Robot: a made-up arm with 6 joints. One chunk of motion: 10 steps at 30 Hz.
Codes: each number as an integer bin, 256 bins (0 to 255) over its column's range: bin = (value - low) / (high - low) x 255, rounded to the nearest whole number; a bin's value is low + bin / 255 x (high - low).
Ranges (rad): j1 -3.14..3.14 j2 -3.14..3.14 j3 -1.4..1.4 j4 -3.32..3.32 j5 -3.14..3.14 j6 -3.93..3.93
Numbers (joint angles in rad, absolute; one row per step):
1: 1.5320 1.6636 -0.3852 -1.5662 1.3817 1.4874
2: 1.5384 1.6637 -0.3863 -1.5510 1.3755 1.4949
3: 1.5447 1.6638 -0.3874 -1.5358 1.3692 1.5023
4: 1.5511 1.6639 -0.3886 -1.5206 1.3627 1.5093
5: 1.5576 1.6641 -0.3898 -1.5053 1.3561 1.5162
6: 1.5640 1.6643 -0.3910 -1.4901 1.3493 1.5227
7: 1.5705 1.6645 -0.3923 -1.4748 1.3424 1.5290
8: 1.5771 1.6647 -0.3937 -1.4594 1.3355 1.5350
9: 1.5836 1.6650 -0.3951 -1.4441 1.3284 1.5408
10: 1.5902 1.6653 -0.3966 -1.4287 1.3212 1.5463
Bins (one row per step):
1: 190 195 92 67 184 176
2: 190 195 92 68 183 176
3: 190 195 92 69 183 176
4: 190 195 92 69 183 176
5: 191 195 92 70 183 177
6: 191 195 92 70 182 177
7: 191 195 92 71 182 177
8: 192 195 92 71 182 177
9: 192 195 92 72 181 177
10: 192 195 91 73 181 178

